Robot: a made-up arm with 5 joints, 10 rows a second.
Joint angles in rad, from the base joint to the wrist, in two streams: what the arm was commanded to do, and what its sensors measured. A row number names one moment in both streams.
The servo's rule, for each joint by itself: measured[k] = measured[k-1] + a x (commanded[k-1-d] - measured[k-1]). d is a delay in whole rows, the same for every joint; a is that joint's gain. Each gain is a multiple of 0.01, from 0.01 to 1. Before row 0 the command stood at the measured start. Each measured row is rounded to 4 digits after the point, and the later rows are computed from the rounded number. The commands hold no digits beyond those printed.
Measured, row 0:
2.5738 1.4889 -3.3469 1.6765 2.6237
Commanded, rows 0 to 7:
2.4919 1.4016 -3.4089 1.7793 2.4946
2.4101 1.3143 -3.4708 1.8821 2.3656
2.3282 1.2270 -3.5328 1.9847 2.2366
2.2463 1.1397 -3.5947 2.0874 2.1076
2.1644 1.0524 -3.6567 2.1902 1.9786
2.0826 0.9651 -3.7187 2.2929 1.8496
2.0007 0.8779 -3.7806 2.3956 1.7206
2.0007 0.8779 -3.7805 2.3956 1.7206
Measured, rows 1 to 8:
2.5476 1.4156 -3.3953 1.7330 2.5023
2.5036 1.3305 -3.4542 1.8150 2.3738
2.4475 1.2436 -3.5155 1.9083 2.2448
2.3831 1.1563 -3.5773 2.0068 2.1158
2.3131 1.0690 -3.6392 2.1077 1.9868
2.2393 0.9817 -3.7012 2.2096 1.8578
2.1629 0.8945 -3.7631 2.3119 1.7288
2.1110 0.8806 -3.7767 2.3579 1.7211
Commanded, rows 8 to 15:
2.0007 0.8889 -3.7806 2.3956 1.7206
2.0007 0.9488 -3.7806 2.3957 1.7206
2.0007 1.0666 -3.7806 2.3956 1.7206
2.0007 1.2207 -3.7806 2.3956 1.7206
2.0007 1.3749 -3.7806 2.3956 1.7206
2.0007 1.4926 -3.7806 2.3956 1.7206
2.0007 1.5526 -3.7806 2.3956 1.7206
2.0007 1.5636 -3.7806 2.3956 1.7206
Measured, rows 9 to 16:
2.0757 0.8876 -3.7797 2.3786 1.7206
2.0517 0.9390 -3.7804 2.3880 1.7206
2.0354 1.0462 -3.7806 2.3922 1.7206
2.0243 1.1928 -3.7806 2.3941 1.7206
2.0167 1.3458 -3.7806 2.3949 1.7206
2.0116 1.4691 -3.7806 2.3953 1.7206
2.0081 1.5392 -3.7806 2.3955 1.7206
2.0057 1.5597 -3.7806 2.3956 1.7206

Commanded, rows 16 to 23:
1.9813 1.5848 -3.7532 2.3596 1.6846
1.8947 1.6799 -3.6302 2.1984 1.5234
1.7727 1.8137 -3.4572 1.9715 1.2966
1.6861 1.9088 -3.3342 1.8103 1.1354
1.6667 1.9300 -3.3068 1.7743 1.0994
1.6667 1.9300 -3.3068 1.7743 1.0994
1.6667 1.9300 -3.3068 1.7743 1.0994
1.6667 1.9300 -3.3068 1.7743 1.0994
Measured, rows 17 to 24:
1.9979 1.5808 -3.7592 2.3758 1.6868
1.9649 1.6640 -3.6586 2.2782 1.5332
1.9034 1.7897 -3.5015 2.1095 1.3108
1.8339 1.8897 -3.3710 1.9449 1.1459
1.7804 1.9236 -3.3209 1.8511 1.1022
1.7440 1.9290 -3.3099 1.8089 1.0996
1.7193 1.9298 -3.3075 1.7899 1.0994
1.7025 1.9300 -3.3070 1.7813 1.0994

